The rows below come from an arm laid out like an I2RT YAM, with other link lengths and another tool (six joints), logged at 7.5 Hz.
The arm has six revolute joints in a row. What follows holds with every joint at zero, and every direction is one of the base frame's. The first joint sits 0.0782 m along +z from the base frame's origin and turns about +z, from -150 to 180 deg. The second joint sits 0.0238 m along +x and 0.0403 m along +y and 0.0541 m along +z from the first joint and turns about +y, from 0 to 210 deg. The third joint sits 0.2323 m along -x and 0.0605 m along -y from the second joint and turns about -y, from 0 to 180 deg. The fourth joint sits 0.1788 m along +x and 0.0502 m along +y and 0.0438 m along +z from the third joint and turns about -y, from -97 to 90 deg. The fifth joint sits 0.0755 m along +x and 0.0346 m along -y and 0.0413 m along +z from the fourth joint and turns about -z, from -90 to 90 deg. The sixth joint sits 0.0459 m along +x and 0.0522 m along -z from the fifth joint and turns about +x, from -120 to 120 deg. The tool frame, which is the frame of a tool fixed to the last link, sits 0.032 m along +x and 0.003 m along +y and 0.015 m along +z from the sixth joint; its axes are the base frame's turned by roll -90.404, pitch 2.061 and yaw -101.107 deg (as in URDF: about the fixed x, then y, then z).
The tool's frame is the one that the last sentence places.
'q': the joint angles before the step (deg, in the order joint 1, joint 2, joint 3, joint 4, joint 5, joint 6). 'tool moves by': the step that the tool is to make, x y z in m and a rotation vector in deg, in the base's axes. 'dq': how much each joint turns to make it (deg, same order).
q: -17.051, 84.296, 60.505, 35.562, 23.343, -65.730
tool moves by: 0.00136, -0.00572, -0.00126, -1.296, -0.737, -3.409
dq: -0.219, 1.456, -0.449, 3.775, 2.888, -1.870
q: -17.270, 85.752, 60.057, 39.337, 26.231, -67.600
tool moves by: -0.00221, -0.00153, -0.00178, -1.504, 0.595, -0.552
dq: -0.439, -0.172, -1.142, 1.634, -0.280, -1.773
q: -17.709, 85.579, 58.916, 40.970, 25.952, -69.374
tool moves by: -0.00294, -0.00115, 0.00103, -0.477, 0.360, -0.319
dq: -0.396, -0.653, -0.263, -0.330, -0.215, -0.587
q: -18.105, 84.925, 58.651, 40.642, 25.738, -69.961
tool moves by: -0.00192, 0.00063, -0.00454, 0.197, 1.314, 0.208
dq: -0.077, -0.614, -0.949, -0.905, -0.330, -0.164
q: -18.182, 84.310, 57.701, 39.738, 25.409, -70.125
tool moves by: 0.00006, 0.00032, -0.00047, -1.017, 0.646, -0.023
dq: -0.011, 0.020, -0.240, 0.502, -0.256, -1.260
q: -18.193, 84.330, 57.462, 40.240, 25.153, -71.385
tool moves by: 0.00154, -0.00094, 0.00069, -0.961, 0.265, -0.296
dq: -0.083, 0.517, 0.324, 0.720, -0.028, -1.124
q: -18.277, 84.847, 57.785, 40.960, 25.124, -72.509
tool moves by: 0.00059, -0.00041, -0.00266, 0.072, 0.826, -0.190
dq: -0.005, 0.144, -0.112, -0.443, 0.135, -0.253
